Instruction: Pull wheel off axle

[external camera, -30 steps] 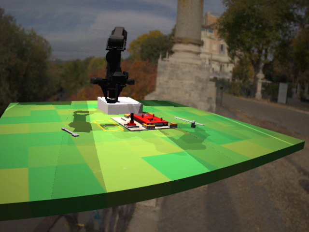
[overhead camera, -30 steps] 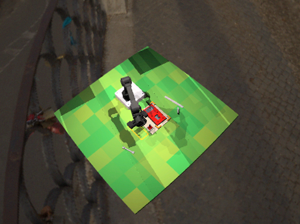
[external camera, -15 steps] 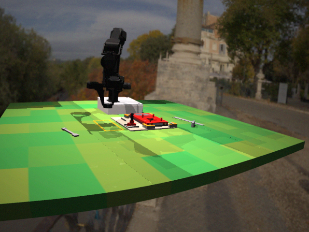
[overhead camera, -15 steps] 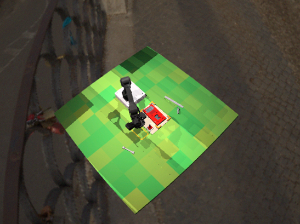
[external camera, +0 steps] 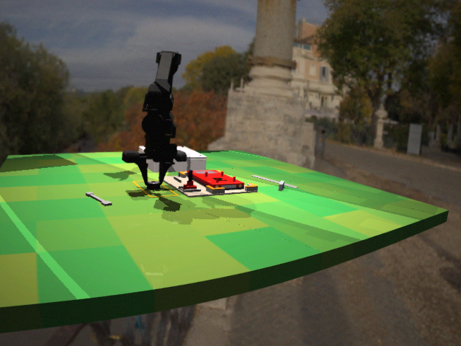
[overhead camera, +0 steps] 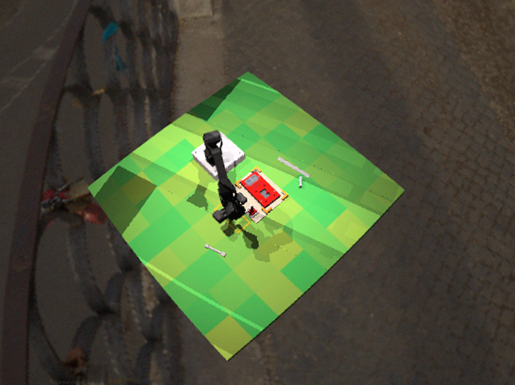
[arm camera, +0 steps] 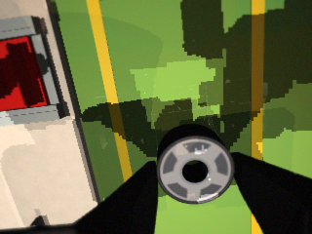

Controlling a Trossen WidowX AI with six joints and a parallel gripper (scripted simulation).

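The wheel lies right at my gripper tip. From my gripper tip the other things lie so: long tool 440 mm to the left, 10 mm below.
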